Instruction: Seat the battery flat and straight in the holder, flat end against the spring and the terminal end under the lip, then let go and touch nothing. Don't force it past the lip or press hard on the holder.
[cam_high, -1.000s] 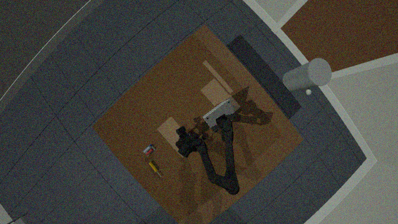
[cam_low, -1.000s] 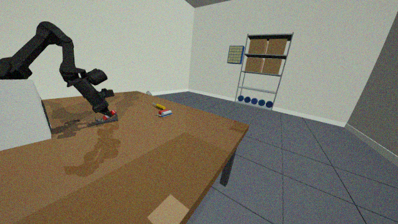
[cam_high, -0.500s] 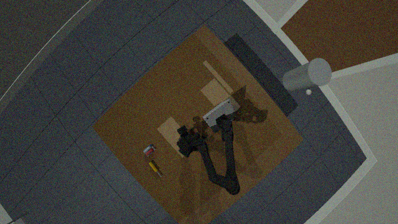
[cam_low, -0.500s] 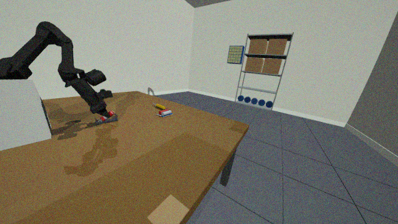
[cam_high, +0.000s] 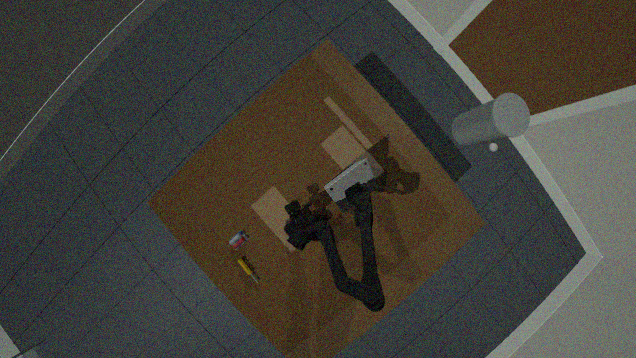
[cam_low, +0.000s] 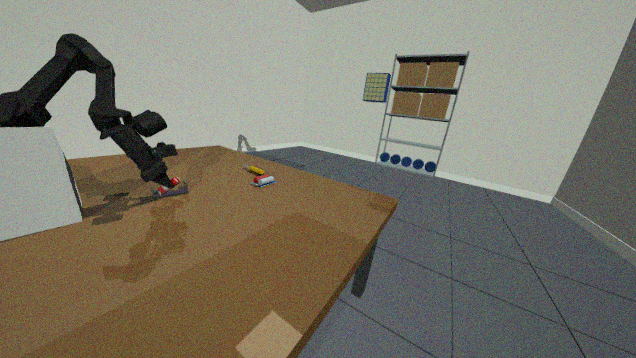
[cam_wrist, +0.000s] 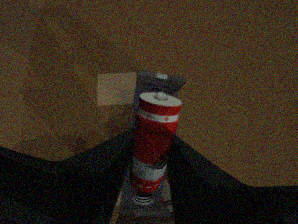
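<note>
Now: the battery 10 mm above my gripper tip. Round my gripper tip: yellow screwdriver: 350 mm ahead, 100 mm to the left, 10 mm below.
</note>
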